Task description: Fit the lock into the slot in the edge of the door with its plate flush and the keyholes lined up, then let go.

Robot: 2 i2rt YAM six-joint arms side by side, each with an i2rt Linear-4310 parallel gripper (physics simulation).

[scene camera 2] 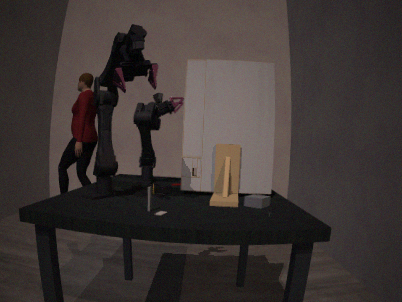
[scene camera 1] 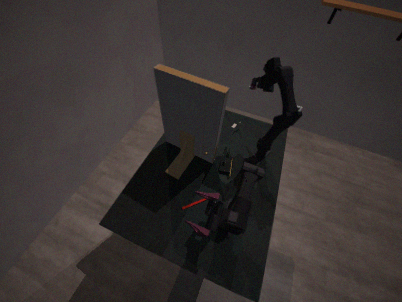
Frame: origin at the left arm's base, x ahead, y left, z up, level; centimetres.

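Where they show: left gripper, fingertip midpoint: (scene camera 2: 183, 100) (scene camera 1: 190, 205); right gripper, fingertip midpoint: (scene camera 2: 140, 89) (scene camera 1: 256, 89); left arm's base at its link origin: (scene camera 2: 146, 181); right arm's base at its link origin: (scene camera 2: 104, 195) (scene camera 1: 259, 155).
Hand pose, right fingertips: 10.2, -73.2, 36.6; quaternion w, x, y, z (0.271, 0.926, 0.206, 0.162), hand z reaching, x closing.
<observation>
Things, the pixels of their top centre, and the offset from my right fingertips, as dx, dy, dz. "pt": a spot on its surface instead.
- door at its top centre: (scene camera 2: 230, 61) (scene camera 1: 189, 77) +29.8, +39.4, +21.4
- lock at its top centre: (scene camera 2: 162, 186) (scene camera 1: 225, 165) +2.4, +42.2, -34.0
- wooden support at a spot on its surface: (scene camera 2: 227, 172) pt +29.2, +31.3, -25.9
- red bar at its top centre: (scene camera 1: 196, 202) +10.7, +72.5, -36.0
- grey block at its top centre: (scene camera 2: 257, 196) +39.5, +18.3, -33.0
- thin upright post at its top centre: (scene camera 2: 150, 186) +3.8, +3.8, -29.0
- small white piece at its top centre: (scene camera 2: 161, 212) (scene camera 1: 234, 125) +7.6, +0.9, -36.4
The door (scene camera 1: 192, 107) (scene camera 2: 240, 110) stands upright; its edge slot is too dim to make out. A small dark opening (scene camera 2: 194, 171) shows low on its face. A dark box with a brass-coloured strip, apparently the lock (scene camera 1: 226, 166), lies on the table to the right of the door in scene camera 1; its strip (scene camera 2: 153, 188) shows faintly in scene camera 2. Its keyhole cannot be made out. My left gripper (scene camera 1: 191, 207) (scene camera 2: 181, 101) is open and empty, in front of the door and lock in scene camera 1. My right gripper (scene camera 1: 252, 86) (scene camera 2: 140, 90) is open and empty, high above the table.
A wooden support (scene camera 1: 182, 160) (scene camera 2: 227, 172) stands against the door. A red bar (scene camera 1: 193, 204) lies near my left gripper. A grey block (scene camera 2: 257, 201), a thin upright post (scene camera 2: 149, 199) and a small white piece (scene camera 1: 234, 125) (scene camera 2: 160, 213) are on the table (scene camera 2: 100, 222).
</observation>
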